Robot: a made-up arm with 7 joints.
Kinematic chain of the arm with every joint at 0, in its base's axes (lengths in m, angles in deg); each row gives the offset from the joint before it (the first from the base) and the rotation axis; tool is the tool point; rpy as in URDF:
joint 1: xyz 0 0 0.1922 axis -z
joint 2: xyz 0 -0.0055 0.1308 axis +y
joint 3: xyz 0 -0.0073 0.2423 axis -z
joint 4: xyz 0 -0.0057 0.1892 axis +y
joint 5: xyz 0 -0.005 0.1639 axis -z
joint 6: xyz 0 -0.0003 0.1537 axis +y
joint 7: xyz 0 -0.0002 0.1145 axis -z
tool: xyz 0 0 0 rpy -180 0 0
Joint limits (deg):
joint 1: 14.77..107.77
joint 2: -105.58..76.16
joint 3: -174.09..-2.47
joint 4: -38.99..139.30
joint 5: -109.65..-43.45
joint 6: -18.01..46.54
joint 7: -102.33..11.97
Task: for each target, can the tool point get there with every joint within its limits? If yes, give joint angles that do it. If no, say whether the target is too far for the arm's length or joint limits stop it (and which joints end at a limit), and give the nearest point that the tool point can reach.
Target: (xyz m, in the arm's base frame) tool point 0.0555 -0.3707 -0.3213
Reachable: no: joint limits stop it (at a limit: joint 2, joint 3) | nearest point 0.0583 -0.3892 -0.0053 | short by 0.317 m
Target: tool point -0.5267 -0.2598 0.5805
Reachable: no: joint limits stop it (at a limit: joint 1, joint 4, joint 5, joint 6) | nearest point -0.6783 -0.1230 0.6859 | short by 0.230 m
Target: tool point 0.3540 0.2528 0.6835
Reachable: yes | joints 81.67 -43.89 -67.60 92.94 -79.20 35.01 -93.25
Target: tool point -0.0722 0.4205 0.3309
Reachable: yes | joints 27.20 -59.14 -106.65 119.88 -104.41 15.00 -60.64
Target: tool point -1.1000 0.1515 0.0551
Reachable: no: too far | nearest point -0.8277 0.1291 0.1205 | short by 0.281 m
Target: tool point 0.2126 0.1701 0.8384
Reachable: yes | joints 61.21 -44.08 -39.78 94.10 -97.71 9.47 -75.89
